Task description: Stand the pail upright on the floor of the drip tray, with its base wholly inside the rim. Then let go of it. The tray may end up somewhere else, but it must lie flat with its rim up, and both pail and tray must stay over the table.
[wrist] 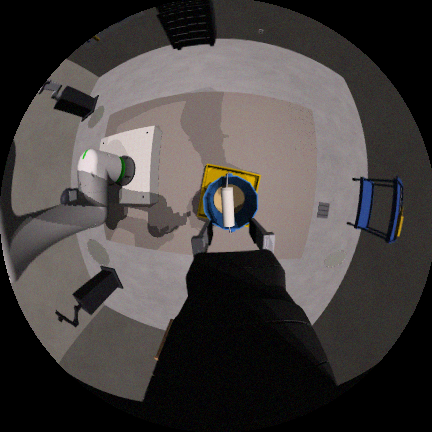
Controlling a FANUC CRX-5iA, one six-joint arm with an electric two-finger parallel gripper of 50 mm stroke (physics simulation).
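Pixels of known places: gripper, fingertip midpoint: (230,226); arm's base, link origin: (123,170).
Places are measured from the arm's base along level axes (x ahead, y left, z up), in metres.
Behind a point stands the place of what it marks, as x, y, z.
The blue pail (246,210) @[0.558, -0.249, 0.009] stands upright at the centre of the wrist view, its round mouth facing the camera and its tan inside bottom showing. Its handle with a white grip (228,206) @[0.483, -0.202, 0.180] is raised and crosses the mouth. The yellow drip tray (215,173) @[0.442, -0.081, -0.087] lies flat, rim up, under the pail; its far edge, left edge and far right corner show. The pail hides the rest of the tray, and the outside of the pail's base is hidden, so its fit inside the rim cannot be seen. My gripper (230,226) @[0.480, -0.207, 0.340] is open and empty, back from the white grip, above the pail's near side.
The pinkish-brown table top (272,135) @[0.738, 0.097, -0.092] extends around the tray. The white robot base plate (135,165) @[0.079, 0.005, -0.003] is on the left, with the arm (95,175) @[0.064, -0.049, 0.218] above it. Beyond the table are a blue cart (366,203) on the right, a black rack at the top and dark stands on the left.
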